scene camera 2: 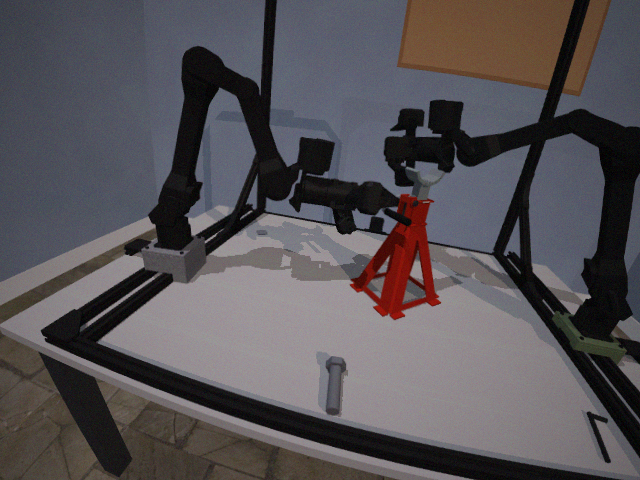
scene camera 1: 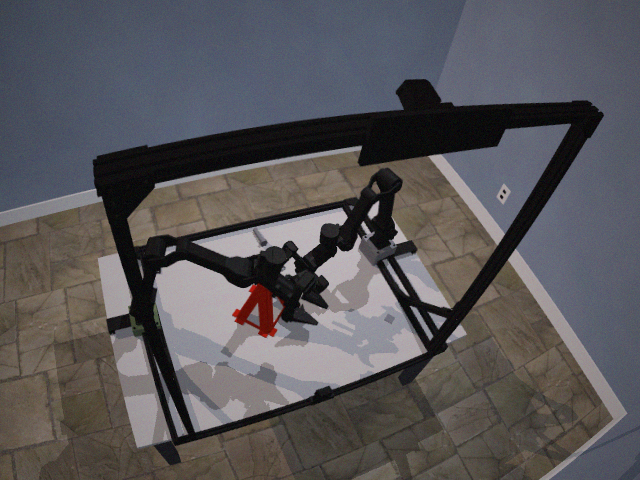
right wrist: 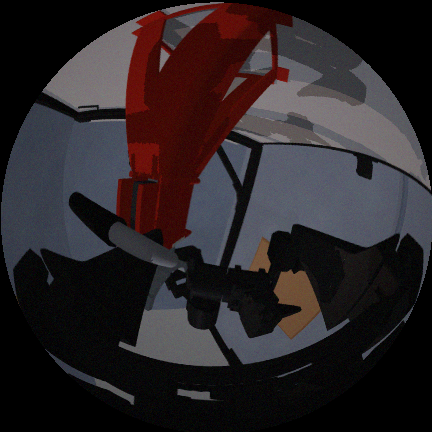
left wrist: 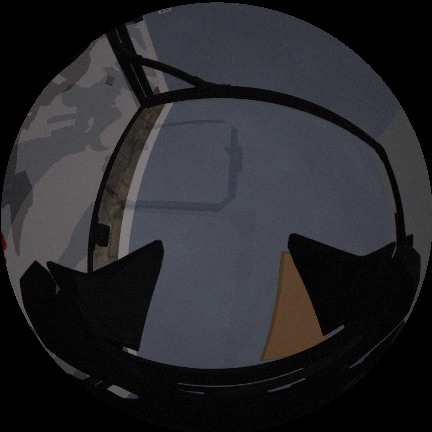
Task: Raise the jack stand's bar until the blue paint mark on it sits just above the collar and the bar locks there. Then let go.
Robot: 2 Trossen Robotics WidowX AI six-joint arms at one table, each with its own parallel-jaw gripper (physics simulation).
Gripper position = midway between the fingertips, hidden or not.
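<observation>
There's a grey bolt (scene camera 2: pixel 336 366) resting on the table; it's out of frame in the right wrist view, and it's out of frame in the left wrist view as well. You'd also see a red jack stand (scene camera 2: pixel 402 244) (scene camera 1: pixel 261 295) (right wrist: pixel 175 118). The left gripper (scene camera 2: pixel 390 147) (scene camera 1: pixel 322 316) (right wrist: pixel 310 290) (left wrist: pixel 227 244) is visible too, and so is the right gripper (scene camera 2: pixel 392 202) (scene camera 1: pixel 285 282) (right wrist: pixel 229 233).
</observation>
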